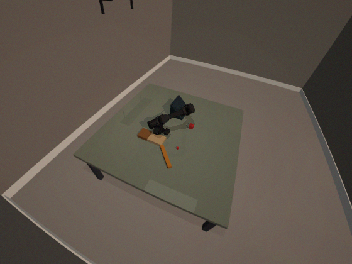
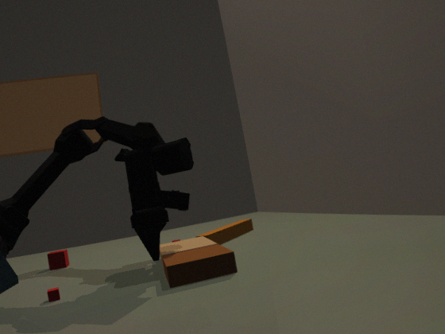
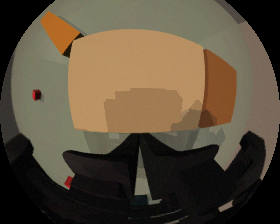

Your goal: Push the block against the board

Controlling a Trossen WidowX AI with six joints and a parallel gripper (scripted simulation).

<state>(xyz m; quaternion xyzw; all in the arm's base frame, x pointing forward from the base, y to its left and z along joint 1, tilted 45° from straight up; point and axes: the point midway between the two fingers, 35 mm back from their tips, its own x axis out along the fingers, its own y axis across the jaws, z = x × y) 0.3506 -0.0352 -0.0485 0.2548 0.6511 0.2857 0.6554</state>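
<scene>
The tan block lies 60 mm ahead of my gripper tip. Also, from my gripper tip: brown square block 120 mm to the right, 60 mm ahead; then red cube 250 mm behind, 220 mm to the left, 10 mm above; then orange board 180 mm ahead, 160 mm to the left.
</scene>
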